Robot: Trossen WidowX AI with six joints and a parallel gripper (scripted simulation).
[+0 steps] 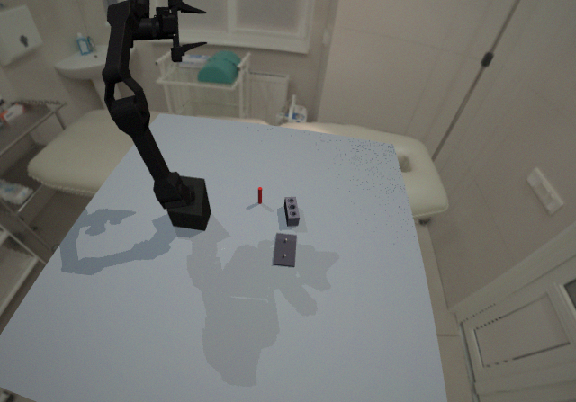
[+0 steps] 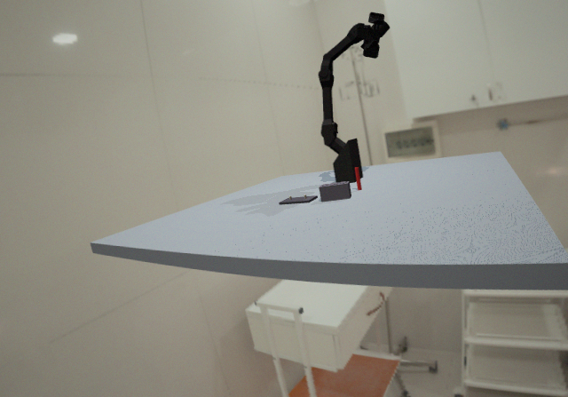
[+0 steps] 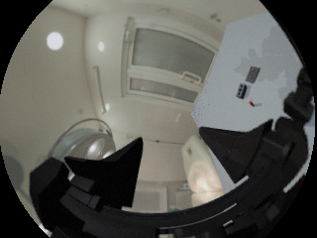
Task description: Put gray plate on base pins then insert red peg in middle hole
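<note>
My gripper tip is now 55 cm above the gray plate, 29 cm short of it and 19 cm to the left of it. Also, from my gripper tip: dark base: 58 cm below, 34 cm to the right, 27 cm ahead; red peg: 54 cm below, 17 cm ahead, 14 cm to the right.
</note>
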